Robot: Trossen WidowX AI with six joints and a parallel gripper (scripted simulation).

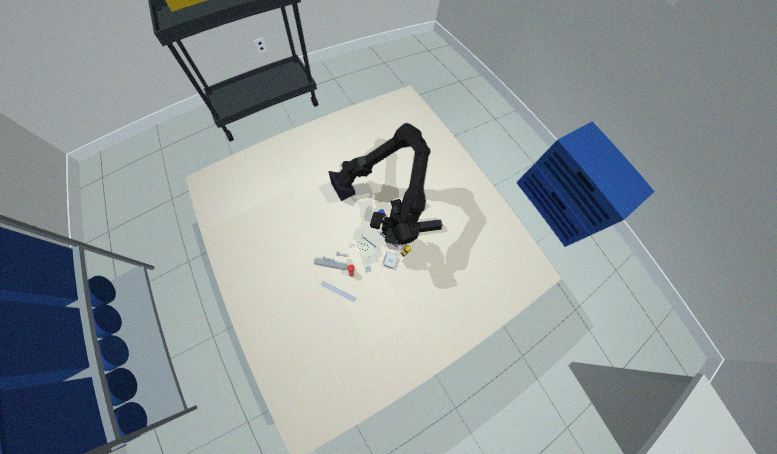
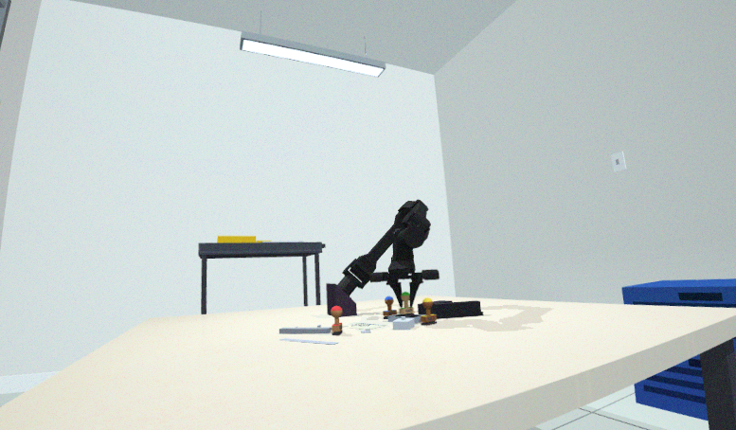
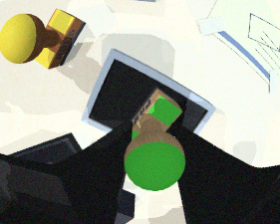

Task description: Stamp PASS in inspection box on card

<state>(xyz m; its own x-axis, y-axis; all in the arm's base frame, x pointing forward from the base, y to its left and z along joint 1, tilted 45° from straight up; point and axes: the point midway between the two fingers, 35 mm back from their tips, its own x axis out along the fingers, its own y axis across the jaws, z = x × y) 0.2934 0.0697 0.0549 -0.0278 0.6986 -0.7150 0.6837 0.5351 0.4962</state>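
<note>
Now: gripper tip 30 mm above the ink pad. The rest, counted from my gripper tip: blue-knobbed stamp 100 mm behind, 20 mm below; small grey block 90 mm ahead, 60 mm to the right, 20 mm below; yellow-knobbed stamp 90 mm ahead, 10 mm to the left, 20 mm below.
</note>
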